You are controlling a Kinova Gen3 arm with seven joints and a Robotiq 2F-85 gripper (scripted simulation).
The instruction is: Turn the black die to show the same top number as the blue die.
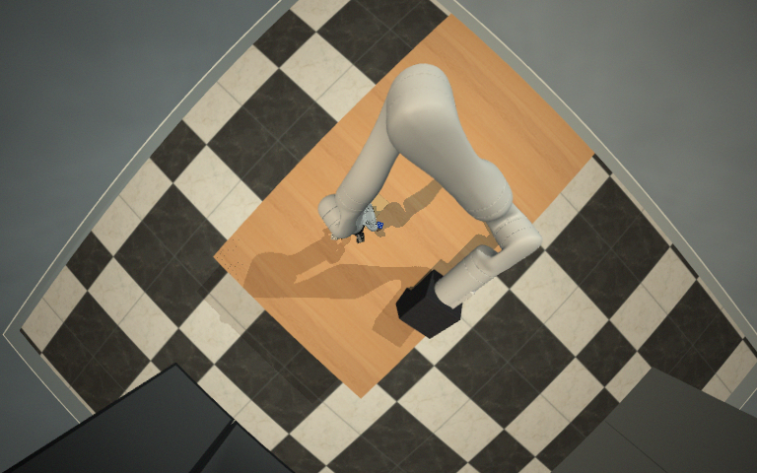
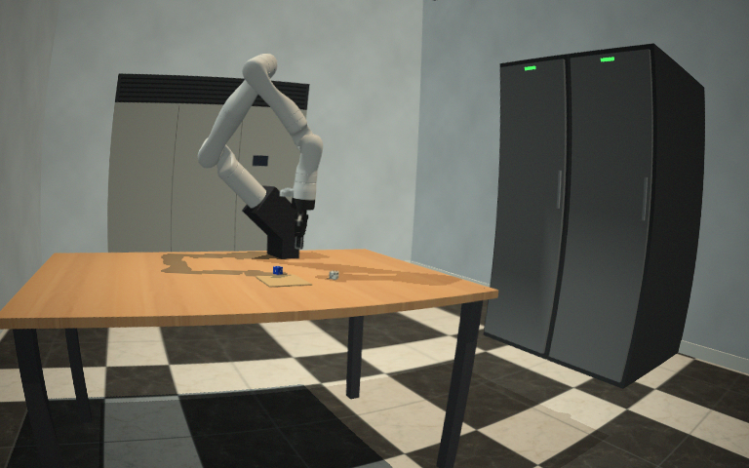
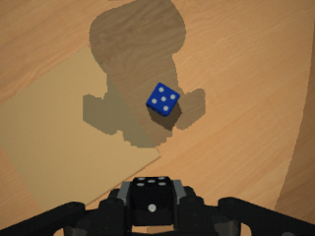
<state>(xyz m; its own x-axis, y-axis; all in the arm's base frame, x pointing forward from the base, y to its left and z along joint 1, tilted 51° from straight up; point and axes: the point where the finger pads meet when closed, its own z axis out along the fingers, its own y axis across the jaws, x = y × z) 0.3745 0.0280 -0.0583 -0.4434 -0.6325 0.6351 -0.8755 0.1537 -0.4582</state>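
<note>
My gripper is now 50 mm short of the tan mat, 70 mm to the left of it and 110 mm above it. The rest, counted from my hand: blue die (50 mm behind, 60 mm to the right, 100 mm below); white die (40 mm ahead, 110 mm to the left, 100 mm below); black die (10 mm below).
</note>
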